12 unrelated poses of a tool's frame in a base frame.
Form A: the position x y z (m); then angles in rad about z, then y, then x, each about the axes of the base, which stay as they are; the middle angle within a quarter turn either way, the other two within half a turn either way.
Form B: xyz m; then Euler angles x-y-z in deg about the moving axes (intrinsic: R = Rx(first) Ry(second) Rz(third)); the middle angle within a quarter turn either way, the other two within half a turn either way. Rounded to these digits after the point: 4 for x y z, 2 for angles.
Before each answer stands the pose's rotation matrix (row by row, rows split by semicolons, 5 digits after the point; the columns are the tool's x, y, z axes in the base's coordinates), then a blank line. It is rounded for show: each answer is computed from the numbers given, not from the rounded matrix.
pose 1, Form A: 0.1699, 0.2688, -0.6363, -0.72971, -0.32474, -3.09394
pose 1, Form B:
0.70641 0.63181 -0.31906; 0.67723 -0.73439 0.04514; -0.20579 -0.24797 -0.94666

0.1699, 0.2688, -0.6363, -177.27, -18.61, -41.81
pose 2, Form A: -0.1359, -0.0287, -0.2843, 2.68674, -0.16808, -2.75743
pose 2, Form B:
-0.88567 -0.43314 -0.16729; -0.46363 0.80530 0.36950; -0.02533 0.40482 -0.91405

-0.1359, -0.0287, -0.2843, -157.99, -9.63, 153.94
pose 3, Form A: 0.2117, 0.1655, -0.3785, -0.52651, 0.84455, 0.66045
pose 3, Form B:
0.57413 0.33371 0.74767; -0.00029 0.91326 -0.40739; -0.81876 0.23368 0.52443

0.2117, 0.1655, -0.3785, 37.84, 48.39, -30.17
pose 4, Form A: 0.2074, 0.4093, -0.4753, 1.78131, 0.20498, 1.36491
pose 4, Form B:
-0.20459 -0.95745 0.20355; 0.15829 -0.23757 -0.95839; 0.96597 -0.16386 0.20016

0.2074, 0.4093, -0.4753, 78.20, 11.74, 102.06
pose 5, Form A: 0.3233, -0.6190, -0.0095, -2.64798, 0.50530, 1.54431
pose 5, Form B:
-0.77057 0.41460 0.48407; -0.43868 0.20596 -0.87472; -0.46235 -0.88639 0.02317

0.3233, -0.6190, -0.0095, 88.48, 28.95, -151.72
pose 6, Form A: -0.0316, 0.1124, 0.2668, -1.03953, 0.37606, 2.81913
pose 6, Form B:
0.47122 0.80192 0.36726; 0.87669 -0.38017 -0.29476; -0.09675 0.46087 -0.88218

-0.0316, 0.1124, 0.2668, 161.52, 21.55, -59.56
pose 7, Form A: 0.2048, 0.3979, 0.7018, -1.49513, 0.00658, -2.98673
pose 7, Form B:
0.07559 0.99712 0.00658; 0.98513 -0.07570 0.15424; 0.15429 -0.00518 -0.98801

0.2048, 0.3979, 0.7018, -171.13, 0.38, -85.66
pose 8, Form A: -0.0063, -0.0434, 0.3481, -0.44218, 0.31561, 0.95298
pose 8, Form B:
0.85918 0.40678 0.31040; -0.01919 0.63181 -0.77488; -0.51132 0.65981 0.55065

-0.0063, -0.0434, 0.3481, 54.60, 18.08, -25.34
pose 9, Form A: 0.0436, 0.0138, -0.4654, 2.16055, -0.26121, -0.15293
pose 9, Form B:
-0.53729 -0.80289 -0.25825; 0.79950 -0.58236 0.14717; -0.26855 -0.12740 0.95480

0.0436, 0.0138, -0.4654, -8.76, -14.97, 123.79
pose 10, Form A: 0.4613, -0.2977, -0.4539, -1.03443, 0.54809, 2.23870
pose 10, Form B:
0.43616 0.73366 0.52106; 0.74142 0.03515 -0.67012; -0.50996 0.67860 -0.52862

0.4613, -0.2977, -0.4539, 128.27, 31.40, -59.27
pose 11, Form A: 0.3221, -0.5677, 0.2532, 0.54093, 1.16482, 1.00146
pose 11, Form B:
0.33853 -0.20336 0.91872; 0.94091 0.06366 -0.33262; 0.00916 0.97703 0.21289

0.3221, -0.5677, 0.2532, 57.38, 66.74, 30.99
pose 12, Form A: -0.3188, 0.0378, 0.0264, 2.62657, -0.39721, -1.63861
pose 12, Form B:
-0.80252 -0.45421 -0.38685; -0.36927 -0.13113 0.92002; -0.46861 0.88119 -0.06249

-0.3188, 0.0378, 0.0264, -93.89, -22.76, 150.49
